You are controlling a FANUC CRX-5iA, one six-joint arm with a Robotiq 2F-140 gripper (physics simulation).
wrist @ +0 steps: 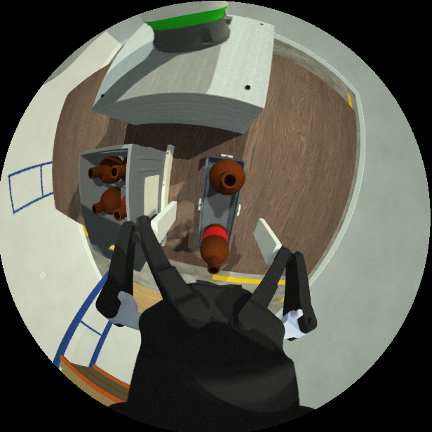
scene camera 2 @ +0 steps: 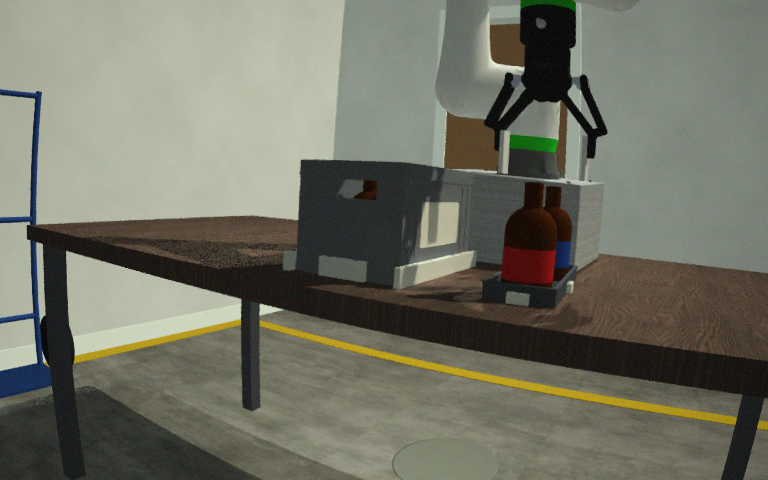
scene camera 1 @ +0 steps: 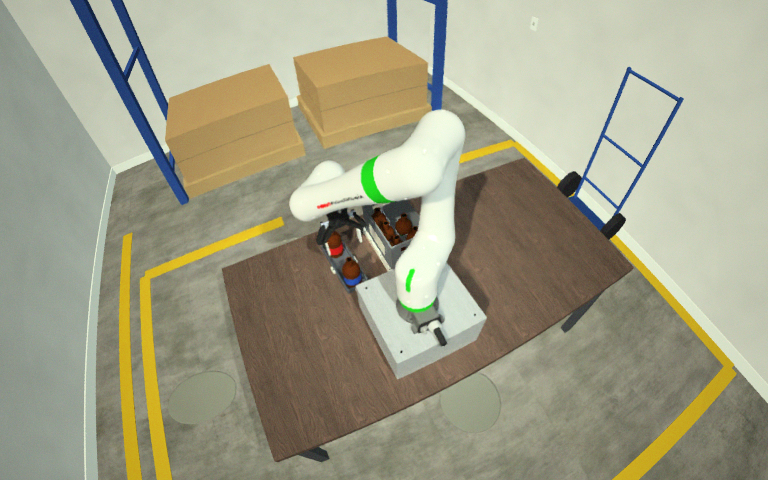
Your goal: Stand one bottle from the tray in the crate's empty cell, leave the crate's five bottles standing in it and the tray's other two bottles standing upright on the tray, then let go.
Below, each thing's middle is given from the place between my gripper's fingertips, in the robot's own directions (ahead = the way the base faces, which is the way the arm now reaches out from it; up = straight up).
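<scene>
So you can picture it, my gripper is 9 cm above the blue-label bottle (scene camera 2: 563,222) and 6 cm past it. The red-label bottle (scene camera 2: 530,239) is 9 cm below my hand, 12 cm ahead of it and 3 cm to the left of it. As for the pale rail (scene camera 2: 416,273), that's 16 cm below my hand, 5 cm ahead of it and 14 cm to the right of it.
</scene>
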